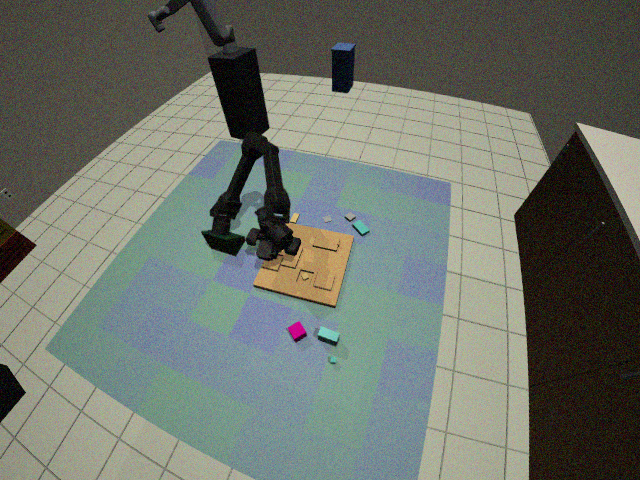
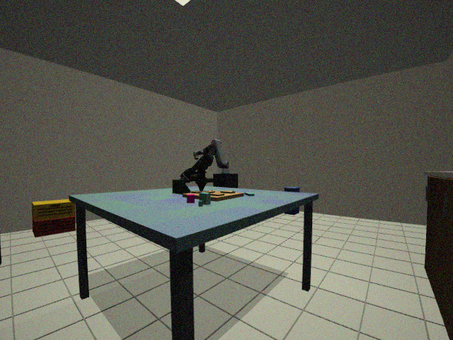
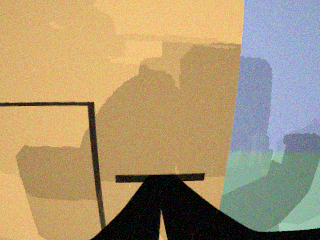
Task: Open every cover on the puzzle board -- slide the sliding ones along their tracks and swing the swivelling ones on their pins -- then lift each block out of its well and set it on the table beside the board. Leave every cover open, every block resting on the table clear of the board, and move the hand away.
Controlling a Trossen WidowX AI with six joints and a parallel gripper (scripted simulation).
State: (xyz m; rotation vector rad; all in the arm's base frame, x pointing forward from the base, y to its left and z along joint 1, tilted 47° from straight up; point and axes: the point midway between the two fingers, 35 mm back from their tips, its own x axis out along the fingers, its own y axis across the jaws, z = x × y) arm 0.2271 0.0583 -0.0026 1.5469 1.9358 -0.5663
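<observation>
The tan puzzle board is 10 cm ahead of my gripper tip and 4 cm to the left of it. From my gripper tip the other things lie so: cyan block (30 cm ahead, 19 cm to the right, 1 cm above); oblong orange block (4 cm behind, 20 cm to the left, 2 cm below); magenta block (21 cm ahead, 22 cm to the right).
</observation>
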